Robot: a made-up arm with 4 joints.
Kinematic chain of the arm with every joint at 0, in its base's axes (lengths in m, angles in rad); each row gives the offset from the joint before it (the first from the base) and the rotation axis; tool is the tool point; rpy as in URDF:
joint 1: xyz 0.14 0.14 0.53 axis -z
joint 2: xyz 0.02 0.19 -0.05 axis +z
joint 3: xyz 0.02 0.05 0 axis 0.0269 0.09 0.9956
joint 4: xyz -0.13 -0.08 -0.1 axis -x
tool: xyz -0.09 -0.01 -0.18 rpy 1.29 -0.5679 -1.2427
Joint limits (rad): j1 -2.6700..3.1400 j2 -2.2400..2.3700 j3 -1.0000..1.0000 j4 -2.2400..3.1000
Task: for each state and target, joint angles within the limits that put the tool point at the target. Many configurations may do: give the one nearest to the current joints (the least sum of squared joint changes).
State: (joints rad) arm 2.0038 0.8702 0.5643 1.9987
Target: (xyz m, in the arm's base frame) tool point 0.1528 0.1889 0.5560
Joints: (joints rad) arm 1.9228 0.5441 0.2393 2.7945
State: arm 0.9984 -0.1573 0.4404 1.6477
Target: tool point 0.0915 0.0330 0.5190
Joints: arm 1.6302 0.1617 0.9387 2.3791
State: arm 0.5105 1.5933 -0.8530 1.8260
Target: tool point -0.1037 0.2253 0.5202
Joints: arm -0.0211 0.9384 -1.0000 2.6414
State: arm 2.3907 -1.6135 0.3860 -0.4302
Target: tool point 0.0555 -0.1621 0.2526
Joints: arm 2.4265 -2.2400 -0.5044 -0.9183
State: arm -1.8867 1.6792 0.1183 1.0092
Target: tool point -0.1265 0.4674 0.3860
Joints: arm -1.4155 2.0569 0.6236 1.5367
